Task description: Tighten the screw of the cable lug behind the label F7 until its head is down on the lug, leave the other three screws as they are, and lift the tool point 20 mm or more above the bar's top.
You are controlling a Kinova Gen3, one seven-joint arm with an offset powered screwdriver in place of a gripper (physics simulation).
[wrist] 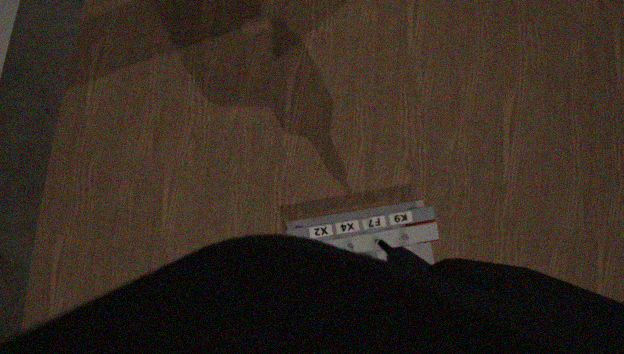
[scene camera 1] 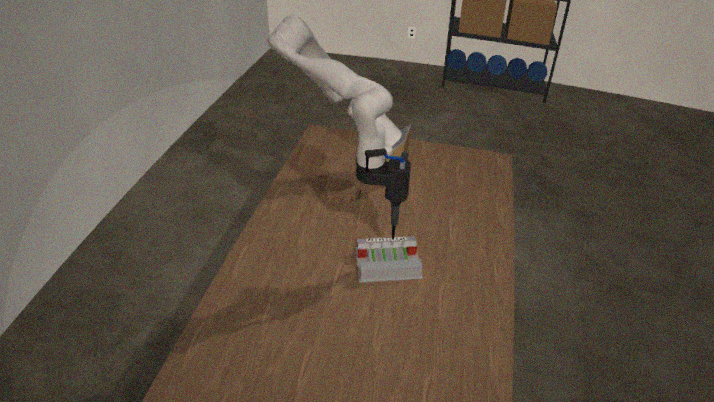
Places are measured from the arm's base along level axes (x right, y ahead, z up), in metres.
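Where they show: hand at its tool point: (wrist: 380, 242) (scene camera 1: 392, 239); arm's base at its link origin: (scene camera 1: 392, 141).
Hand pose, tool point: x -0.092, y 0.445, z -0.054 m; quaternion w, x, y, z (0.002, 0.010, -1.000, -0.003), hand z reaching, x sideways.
Each offset is from my tool point to the top centre of the thing. "spot": to the spot under its first point. Level surfaces: height alone.
The grey terminal block {dz -0.012, dx +0.002, dy +0.042 m} (scene camera 1: 390, 271) (wrist: 425, 231) stands on the table, with green strips and red end pieces in the scene view. In the wrist view its labels read X2, X4, F7 {spot: dz -0.020, dx +0.006, dy -0.019 m} (wrist: 374, 222) and K9 {spot: dz -0.020, dx -0.024, dy -0.030 m} (wrist: 400, 217), upside down. My screwdriver tip {spot: dz +0.009, dx -0.002, dy +0.003 m} (scene camera 1: 393, 237) (wrist: 380, 243) points down over the bar and appears at the screw place behind F7, covering that screw. Whether it touches is not clear. The screw behind K9 {dz -0.012, dx -0.031, dy -0.008 m} (wrist: 404, 236) and the screw behind X4 {dz -0.012, dx +0.029, dy +0.013 m} (wrist: 350, 245) show faintly. The screw behind X2 is hidden by the dark tool body. The tool has no fingers.
The wooden table {dz -0.062 m} (scene camera 1: 450, 325) (wrist: 475, 125) lies under the block. The arm's base mount (scene camera 1: 401, 143) stands at the table's far part, behind the tool. A shelf rack (scene camera 1: 500, 38) with boxes and blue rolls stands at the back wall.
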